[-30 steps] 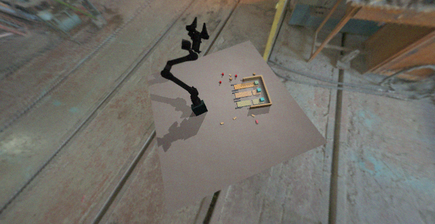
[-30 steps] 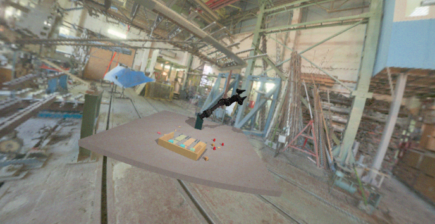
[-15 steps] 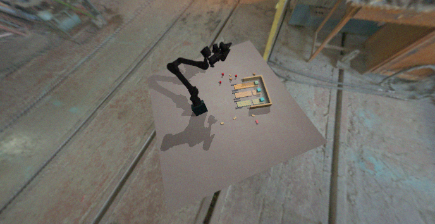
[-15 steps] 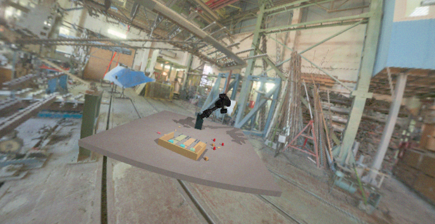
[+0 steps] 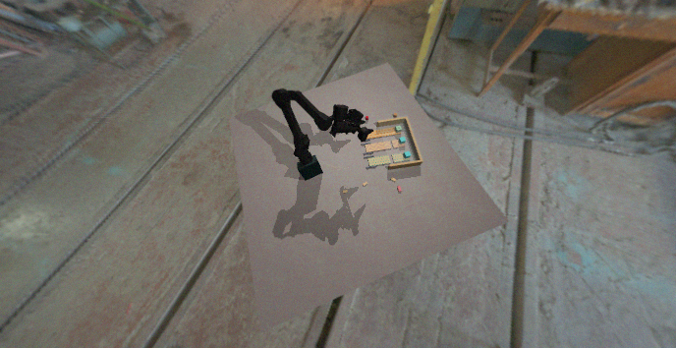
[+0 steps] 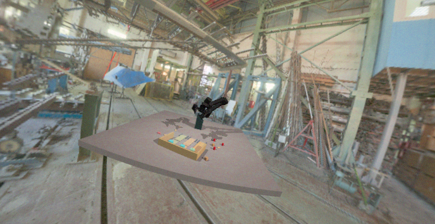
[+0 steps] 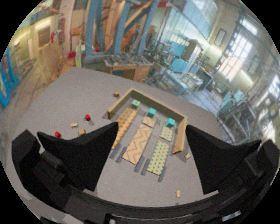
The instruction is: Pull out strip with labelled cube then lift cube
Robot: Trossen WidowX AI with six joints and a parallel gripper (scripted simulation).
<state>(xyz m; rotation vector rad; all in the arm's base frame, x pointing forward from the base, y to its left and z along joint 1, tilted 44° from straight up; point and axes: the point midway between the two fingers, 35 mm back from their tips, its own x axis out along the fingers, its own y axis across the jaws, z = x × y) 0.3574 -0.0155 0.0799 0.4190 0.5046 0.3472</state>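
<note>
My gripper tip is now 230 mm above the strip, 130 mm short of it and 70 mm to the right of it. Also, from my gripper tip: cube (230 mm ahead, 220 mm below, 50 mm to the left).
</note>
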